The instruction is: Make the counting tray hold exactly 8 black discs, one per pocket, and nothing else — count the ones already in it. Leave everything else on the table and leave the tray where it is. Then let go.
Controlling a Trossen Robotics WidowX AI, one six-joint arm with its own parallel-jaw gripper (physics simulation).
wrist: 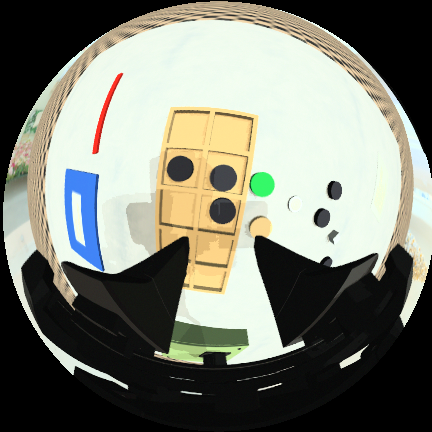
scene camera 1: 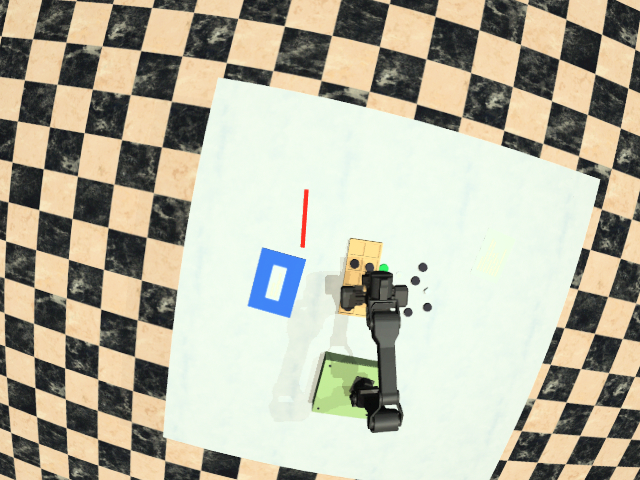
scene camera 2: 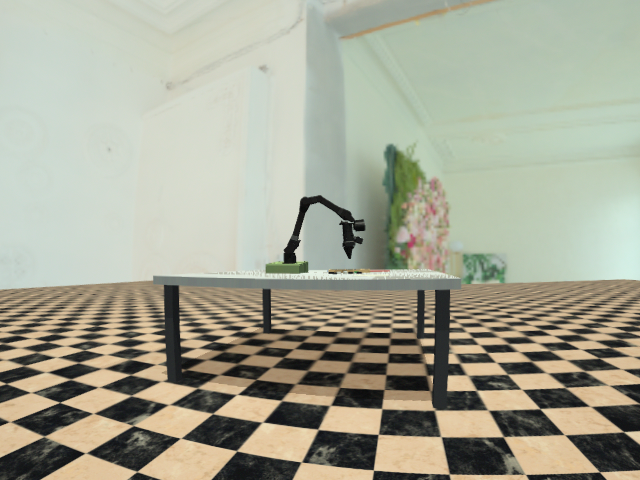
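The tan two-column counting tray point(scene camera 1: 373, 249) point(wrist: 211, 131) lies on the table. In the wrist view, black discs sit in its second-row left pocket point(wrist: 180, 168), second-row right pocket point(wrist: 223, 178) and third-row right pocket point(wrist: 222, 210). The top-row pockets are bare; the near left pockets are partly hidden by a finger. Loose black discs point(scene camera 1: 422, 267) point(scene camera 1: 415, 280) point(scene camera 1: 427, 306) point(scene camera 1: 407, 312) lie right of the tray; some show in the wrist view point(wrist: 335, 190) point(wrist: 322, 217). My gripper point(scene camera 2: 349, 257) point(wrist: 221, 241) is partly open and empty, above the tray's near right side.
Right of the tray are a green disc point(scene camera 1: 383, 268) point(wrist: 262, 184), a tan disc point(wrist: 260, 226), a white disc point(wrist: 295, 204) and a grey angular piece point(wrist: 333, 237). A blue frame point(scene camera 1: 257, 281) point(wrist: 71, 215) and red strip point(scene camera 1: 304, 218) point(wrist: 104, 115) lie left. The green base point(scene camera 1: 336, 392) is nearer.
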